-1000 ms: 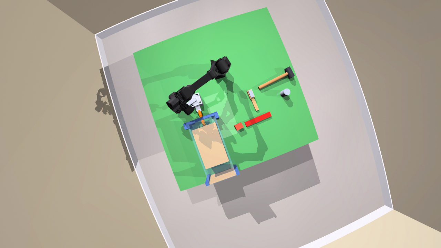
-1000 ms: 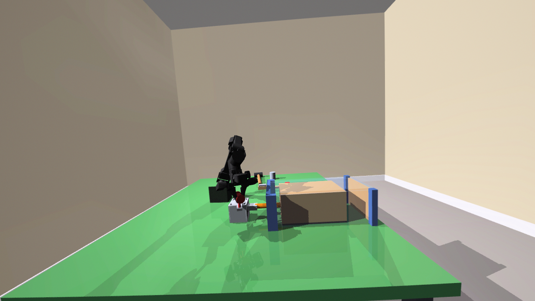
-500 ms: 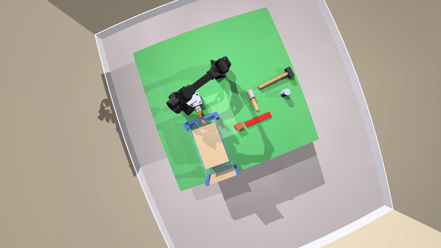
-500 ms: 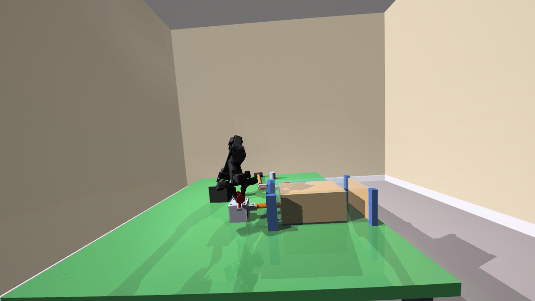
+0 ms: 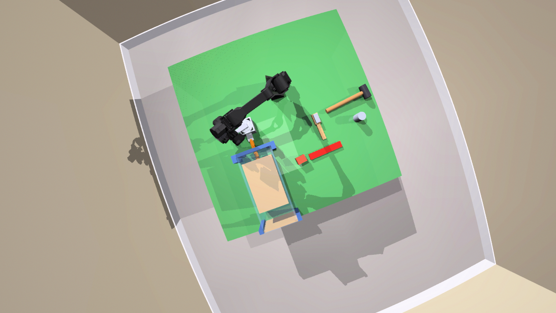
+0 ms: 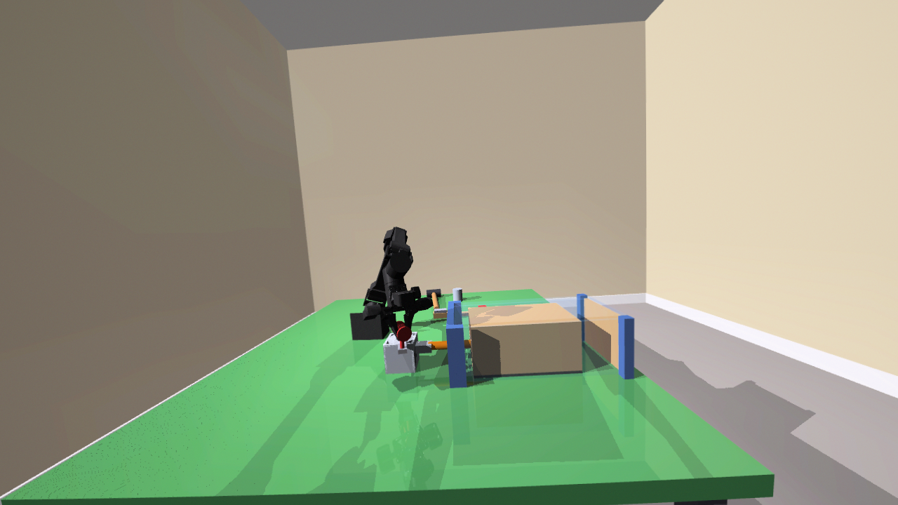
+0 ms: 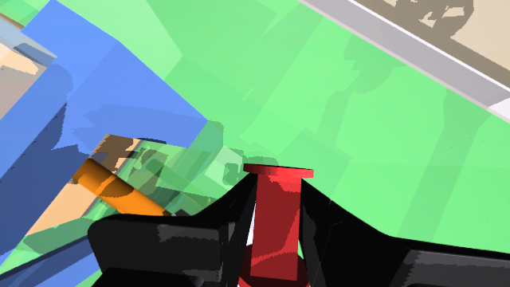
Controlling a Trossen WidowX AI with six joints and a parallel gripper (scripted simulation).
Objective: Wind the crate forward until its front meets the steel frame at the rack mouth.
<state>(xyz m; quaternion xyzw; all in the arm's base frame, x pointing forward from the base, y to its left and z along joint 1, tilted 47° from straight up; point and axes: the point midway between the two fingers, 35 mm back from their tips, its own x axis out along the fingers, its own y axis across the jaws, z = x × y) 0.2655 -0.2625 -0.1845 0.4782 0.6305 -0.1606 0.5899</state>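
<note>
Now: gripper tip 20 mm to the right of the red knob and 10 mm past it. Also, from my gripper tip: blue steel frame: 130 mm to the left, 110 mm ahead, 20 mm below; then winch: 100 mm to the left, 100 mm below, 70 mm behind; then winch handle: 50 mm to the left, 30 mm below, 30 mm behind.
</note>
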